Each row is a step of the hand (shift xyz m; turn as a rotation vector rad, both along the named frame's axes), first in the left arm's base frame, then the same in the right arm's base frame.
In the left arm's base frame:
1: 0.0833 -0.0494 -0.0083 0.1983 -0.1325 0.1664
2: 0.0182 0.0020 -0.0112 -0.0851 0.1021 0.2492
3: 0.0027 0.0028 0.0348 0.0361 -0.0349 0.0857
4: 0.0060 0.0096 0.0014 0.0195 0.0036 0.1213
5: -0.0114 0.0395 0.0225 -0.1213 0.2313 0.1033
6: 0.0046 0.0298 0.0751 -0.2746 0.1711 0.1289
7: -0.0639 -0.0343 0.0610 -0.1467 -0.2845 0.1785
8: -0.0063 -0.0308 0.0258 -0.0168 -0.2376 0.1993
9: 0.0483 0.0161 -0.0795 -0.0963 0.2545 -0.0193
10: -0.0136 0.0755 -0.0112 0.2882 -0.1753 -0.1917
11: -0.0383 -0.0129 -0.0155 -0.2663 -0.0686 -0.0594
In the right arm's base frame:
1: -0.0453 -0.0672 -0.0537 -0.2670 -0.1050 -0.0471
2: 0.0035 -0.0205 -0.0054 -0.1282 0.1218 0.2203
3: -0.0283 0.0063 0.0197 -0.0988 -0.0012 0.0100
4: 0.0009 -0.0076 0.0085 -0.1049 0.0143 0.0624
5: 0.0032 0.0068 0.0463 0.0618 0.0828 0.2612
6: -0.0500 0.0089 0.0630 0.0697 0.2473 0.2352
7: -0.0420 0.0847 0.0065 -0.2192 0.2567 -0.1427
8: -0.0325 0.0207 -0.0130 -0.2626 0.1300 -0.1029
9: 0.0548 -0.0707 -0.0302 0.1636 0.0201 0.2174
10: 0.0476 -0.0094 0.0605 -0.0251 -0.2761 -0.2715
11: 0.0209 0.0345 -0.0157 0.1148 0.2481 -0.0664

